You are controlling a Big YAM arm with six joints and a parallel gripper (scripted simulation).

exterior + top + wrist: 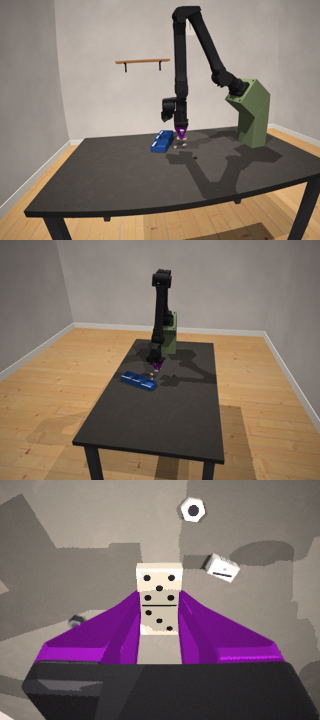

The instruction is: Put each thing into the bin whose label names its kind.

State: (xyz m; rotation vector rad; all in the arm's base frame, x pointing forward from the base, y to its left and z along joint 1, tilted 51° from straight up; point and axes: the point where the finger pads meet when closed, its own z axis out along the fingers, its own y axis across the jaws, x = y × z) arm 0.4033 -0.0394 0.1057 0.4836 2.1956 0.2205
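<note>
My hand is 2 cm short of the grey nut, 4 cm to the left of it and 7 cm above it. The rest, counted from my hand: red battery (4 cm ahead, 20 cm to the right, 7 cm below); cream domino (right at my hand); dark hex nut (3 cm behind, 12 cm to the left, 7 cm below).
</note>
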